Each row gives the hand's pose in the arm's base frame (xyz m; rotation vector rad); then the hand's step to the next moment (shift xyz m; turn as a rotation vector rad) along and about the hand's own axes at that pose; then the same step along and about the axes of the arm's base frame.
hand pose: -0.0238 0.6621 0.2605 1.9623 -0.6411 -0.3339
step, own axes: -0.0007 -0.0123 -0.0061 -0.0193 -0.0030 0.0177
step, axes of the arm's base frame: 0.0060 0.0093 -0.0081 -0.0236 -0.0011 -0.0116
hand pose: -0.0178 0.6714 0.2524 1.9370 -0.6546 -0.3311
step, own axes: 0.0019 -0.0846 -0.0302 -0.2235 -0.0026 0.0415
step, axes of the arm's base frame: 0.0417 0.0495 -0.0623 -0.2019 0.0990 -0.0332
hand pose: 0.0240 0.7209 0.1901 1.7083 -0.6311 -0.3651
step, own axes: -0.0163 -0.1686 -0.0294 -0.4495 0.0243 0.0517
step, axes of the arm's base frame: 0.0391 0.0557 -0.1579 -0.3947 0.2205 -0.0308
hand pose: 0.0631 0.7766 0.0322 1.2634 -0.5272 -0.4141
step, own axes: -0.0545 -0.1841 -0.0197 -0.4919 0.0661 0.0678
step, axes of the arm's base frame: -0.0339 -0.0010 -0.1900 -0.4382 0.2426 0.0069
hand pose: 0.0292 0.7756 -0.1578 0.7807 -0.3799 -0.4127
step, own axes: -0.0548 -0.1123 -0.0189 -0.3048 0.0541 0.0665
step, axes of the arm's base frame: -0.0620 -0.0338 -0.1048 -0.2803 0.1442 0.0299
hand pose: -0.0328 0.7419 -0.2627 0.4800 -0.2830 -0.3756
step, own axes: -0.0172 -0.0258 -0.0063 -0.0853 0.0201 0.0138
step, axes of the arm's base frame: -0.0205 -0.0116 -0.0212 -0.0754 0.0463 0.0067
